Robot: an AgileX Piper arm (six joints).
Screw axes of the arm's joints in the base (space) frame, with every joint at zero. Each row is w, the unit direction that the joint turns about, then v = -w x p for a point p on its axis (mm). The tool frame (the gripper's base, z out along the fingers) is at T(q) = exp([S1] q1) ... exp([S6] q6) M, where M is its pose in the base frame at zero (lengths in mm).
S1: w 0 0 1 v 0 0 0
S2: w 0 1 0 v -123 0 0
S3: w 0 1 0 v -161.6 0 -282.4
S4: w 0.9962 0 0.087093 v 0 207.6 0
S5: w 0 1 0 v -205.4 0 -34.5
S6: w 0.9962 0 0.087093 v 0 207.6 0
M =
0.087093 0 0.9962 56.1
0 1 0 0
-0.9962 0 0.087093 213.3
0 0 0 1
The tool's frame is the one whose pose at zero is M.
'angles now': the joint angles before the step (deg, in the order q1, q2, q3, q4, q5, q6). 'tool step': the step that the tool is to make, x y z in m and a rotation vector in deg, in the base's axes. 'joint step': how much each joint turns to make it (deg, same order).
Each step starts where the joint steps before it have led.
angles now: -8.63, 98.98, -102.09, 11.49, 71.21, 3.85
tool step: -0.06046, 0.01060, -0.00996, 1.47, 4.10, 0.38
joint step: 0.00, -12.06, 16.36, 0.97, 0.03, -0.31
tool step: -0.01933, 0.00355, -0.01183, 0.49, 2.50, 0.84
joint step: -0.01, -3.46, 6.06, 0.43, 0.14, -0.88
